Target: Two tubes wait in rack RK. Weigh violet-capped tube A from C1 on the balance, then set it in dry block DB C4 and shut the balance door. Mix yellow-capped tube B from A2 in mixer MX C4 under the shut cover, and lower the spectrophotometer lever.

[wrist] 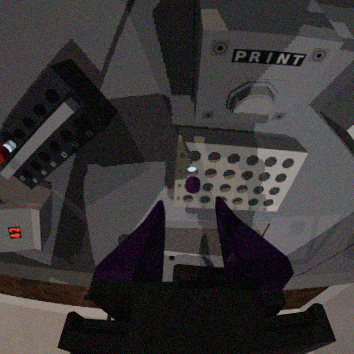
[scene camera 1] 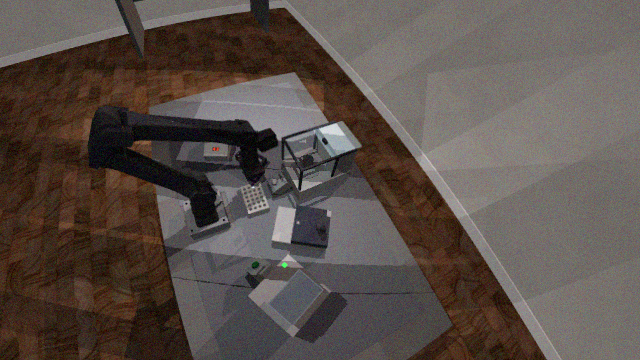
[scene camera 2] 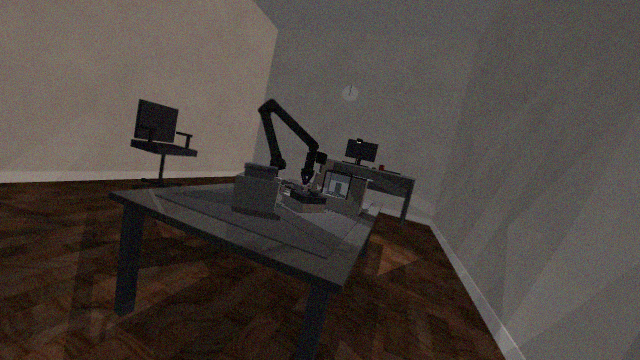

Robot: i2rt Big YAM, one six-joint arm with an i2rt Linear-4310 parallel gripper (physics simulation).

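Observation:
The white rack [scene camera 1: 257, 212] [wrist: 299, 159] stands below the arm's wrist. A violet cap [wrist: 192, 184] shows at the rack's left end in the wrist view, with a small pale spot beside it. My gripper [scene camera 1: 254, 182] [scene camera 2: 306, 183] [wrist: 189, 203] is partly open and empty; its dark violet fingers point down over the rack's violet-capped end, the cap just beyond the fingertips in the wrist view. A yellow cap cannot be made out. The glass-sided balance [scene camera 1: 325, 181] stands right of the gripper. The box with a red display [scene camera 1: 216, 149] [wrist: 15, 232] is partly hidden by the arm.
The grey PRINT box [scene camera 1: 276, 183] [wrist: 260, 87] stands close beside the rack. A black block [wrist: 42, 137] with a red-capped tube lies left in the wrist view. A dark-topped instrument [scene camera 1: 307, 227], a box with a bluish panel [scene camera 1: 296, 298] and a green button [scene camera 1: 255, 265] stand farther along the table.

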